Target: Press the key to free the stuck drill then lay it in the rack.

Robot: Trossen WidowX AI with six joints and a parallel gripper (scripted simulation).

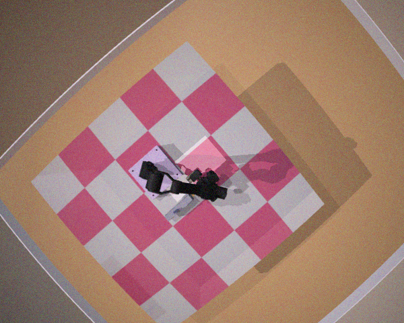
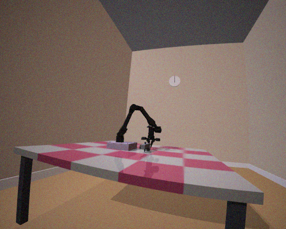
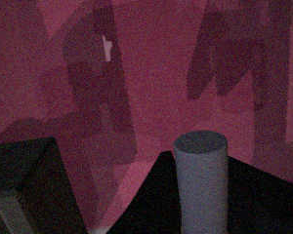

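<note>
The olive piece lies 80 mm behind my gripper tip and 20 mm to the right of it. Round my gripper tip: dark key (220 mm to the right, 40 mm above).
</note>
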